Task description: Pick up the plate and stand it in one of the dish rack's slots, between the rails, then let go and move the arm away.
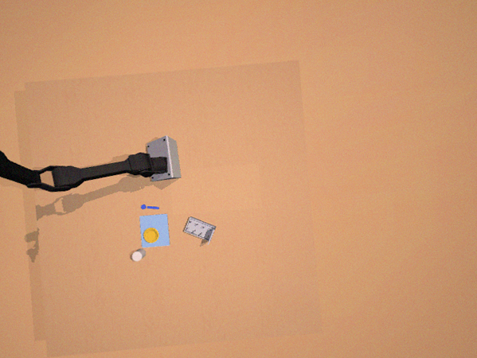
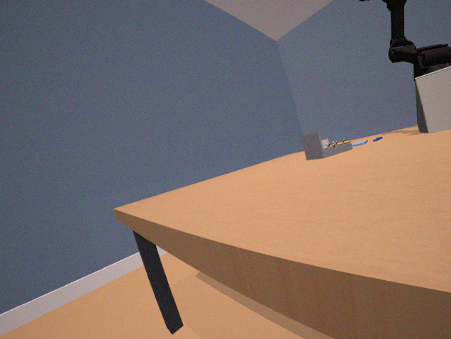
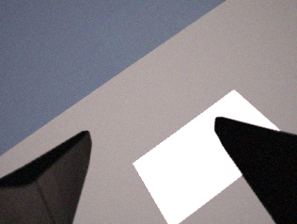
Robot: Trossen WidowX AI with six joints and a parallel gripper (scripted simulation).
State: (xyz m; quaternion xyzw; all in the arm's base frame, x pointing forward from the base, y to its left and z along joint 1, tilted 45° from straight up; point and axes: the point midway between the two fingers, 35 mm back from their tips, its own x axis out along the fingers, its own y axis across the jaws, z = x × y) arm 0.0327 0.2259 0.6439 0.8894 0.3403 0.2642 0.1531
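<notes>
Right now the yellow plate is 190 mm ahead of my gripper tip, 190 mm to the left of it and 730 mm below it. Also, from my gripper tip: grey dish rack 160 mm ahead, 420 mm to the left, 730 mm below; then small blue spoon 60 mm ahead, 170 mm to the left, 750 mm below; then white cup 280 mm ahead, 140 mm to the left, 730 mm below.
</notes>
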